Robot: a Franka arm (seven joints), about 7 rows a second.
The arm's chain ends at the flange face. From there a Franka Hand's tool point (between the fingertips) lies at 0.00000 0.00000 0.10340 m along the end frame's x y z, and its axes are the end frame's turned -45 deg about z.
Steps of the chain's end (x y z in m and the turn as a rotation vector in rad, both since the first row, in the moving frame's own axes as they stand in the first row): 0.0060 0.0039 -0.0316 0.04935 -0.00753 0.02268; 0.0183 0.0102 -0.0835 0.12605 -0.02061 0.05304; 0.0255 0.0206 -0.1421 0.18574 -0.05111 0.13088; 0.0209 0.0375 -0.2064 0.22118 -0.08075 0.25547; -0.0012 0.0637 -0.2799 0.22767 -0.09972 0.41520; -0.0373 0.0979 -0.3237 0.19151 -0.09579 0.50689
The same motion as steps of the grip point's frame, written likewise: 0.0046 0.0029 -0.0317 0.04022 0.02957 0.02268; 0.0137 0.0097 -0.0843 0.10370 0.07456 0.05304; 0.0143 0.0161 -0.1440 0.16748 0.09520 0.13088; 0.0011 0.0210 -0.2092 0.21350 0.09930 0.25547; -0.0320 0.0231 -0.2830 0.23150 0.09047 0.41520; -0.0838 0.0246 -0.3260 0.20315 0.06768 0.50689
